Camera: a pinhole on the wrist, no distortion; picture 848 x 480 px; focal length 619.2 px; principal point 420.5 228.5 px. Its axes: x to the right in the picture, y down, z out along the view. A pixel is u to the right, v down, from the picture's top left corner.
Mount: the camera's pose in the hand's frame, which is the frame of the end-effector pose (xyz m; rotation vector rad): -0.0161 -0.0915 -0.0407 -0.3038 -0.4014 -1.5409
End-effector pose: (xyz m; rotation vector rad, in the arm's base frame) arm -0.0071 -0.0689 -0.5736 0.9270 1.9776 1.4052
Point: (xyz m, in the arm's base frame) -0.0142 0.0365 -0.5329
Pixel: outside the picture
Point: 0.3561 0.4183 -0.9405
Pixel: 801.1 464.6
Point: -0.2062 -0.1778 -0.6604
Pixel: behind the camera
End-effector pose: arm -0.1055 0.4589 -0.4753 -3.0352 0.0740 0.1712
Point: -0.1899 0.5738 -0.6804
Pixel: 712.4 143.7
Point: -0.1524 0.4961 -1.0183
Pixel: 588.2 300.7
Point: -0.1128 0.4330 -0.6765
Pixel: 373.0 340.7
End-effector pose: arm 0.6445 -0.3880 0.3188 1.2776 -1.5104 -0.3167
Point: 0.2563 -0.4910 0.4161
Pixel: 232.6 385.8
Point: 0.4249 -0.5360 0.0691
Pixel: 790.9 211.1
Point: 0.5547 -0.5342 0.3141
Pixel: outside the picture
